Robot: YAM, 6 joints.
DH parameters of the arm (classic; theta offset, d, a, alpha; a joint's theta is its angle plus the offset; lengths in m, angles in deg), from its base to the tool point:
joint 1: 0 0.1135 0.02 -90
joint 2: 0 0 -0.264 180
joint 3: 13.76 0 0.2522 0
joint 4: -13.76 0 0.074 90
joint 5: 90 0 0 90
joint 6: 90 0.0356 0 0
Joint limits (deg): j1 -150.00..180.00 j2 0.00..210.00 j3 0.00..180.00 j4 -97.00..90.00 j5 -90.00..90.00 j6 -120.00..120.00
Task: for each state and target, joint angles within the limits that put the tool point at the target. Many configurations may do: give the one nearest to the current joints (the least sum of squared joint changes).
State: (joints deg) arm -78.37 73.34 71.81 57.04 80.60 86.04
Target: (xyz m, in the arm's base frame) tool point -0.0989 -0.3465 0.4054
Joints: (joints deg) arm -100.39 94.57 76.51 53.83 77.81 86.04
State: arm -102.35 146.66 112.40 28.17 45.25 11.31
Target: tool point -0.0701 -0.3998 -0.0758
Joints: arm -96.20 151.64 72.67 17.69 48.15 11.31
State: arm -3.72 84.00 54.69 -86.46 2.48 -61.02
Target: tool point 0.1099 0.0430 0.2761
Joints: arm 19.98 60.81 56.01 -97.00 -4.59 -61.02
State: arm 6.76 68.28 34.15 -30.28 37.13 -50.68
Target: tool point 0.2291 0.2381 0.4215
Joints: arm 49.21 81.76 82.44 -9.53 30.23 -50.68
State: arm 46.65 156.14 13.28 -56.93 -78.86 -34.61
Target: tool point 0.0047 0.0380 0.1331
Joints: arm 22.50 161.31 1.47 -81.20 -69.34 -34.61
